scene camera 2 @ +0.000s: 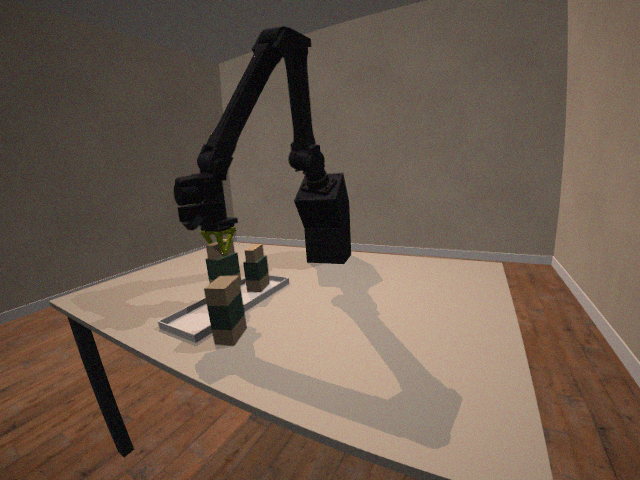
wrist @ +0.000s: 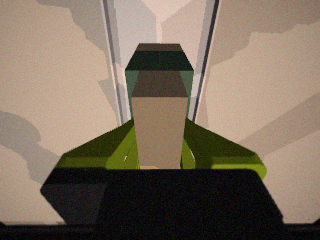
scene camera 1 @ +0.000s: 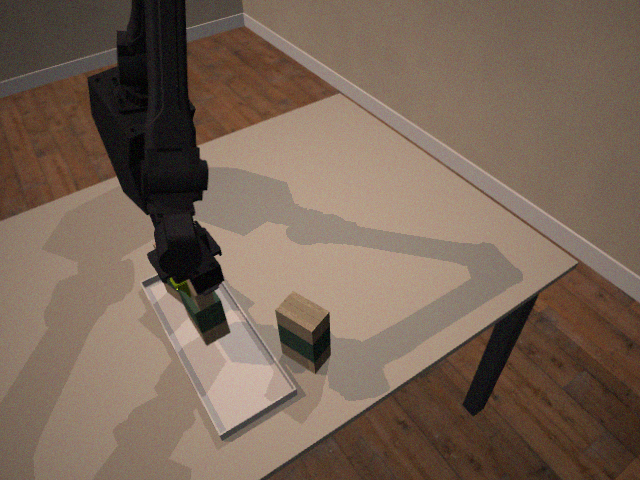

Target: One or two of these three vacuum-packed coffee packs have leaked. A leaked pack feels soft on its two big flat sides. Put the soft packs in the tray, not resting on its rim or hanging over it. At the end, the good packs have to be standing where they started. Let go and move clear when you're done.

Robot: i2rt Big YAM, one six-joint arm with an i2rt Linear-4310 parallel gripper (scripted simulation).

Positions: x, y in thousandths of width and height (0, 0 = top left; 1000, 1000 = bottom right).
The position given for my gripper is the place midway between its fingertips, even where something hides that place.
I see my gripper (scene camera 2: 346, 530) and a white tray (scene camera 1: 371, 784).
The white tray is seen too in scene camera 2 (scene camera 2: 302, 664). My gripper also shows in the wrist view (wrist: 498, 498) and in scene camera 1 (scene camera 1: 309, 605).
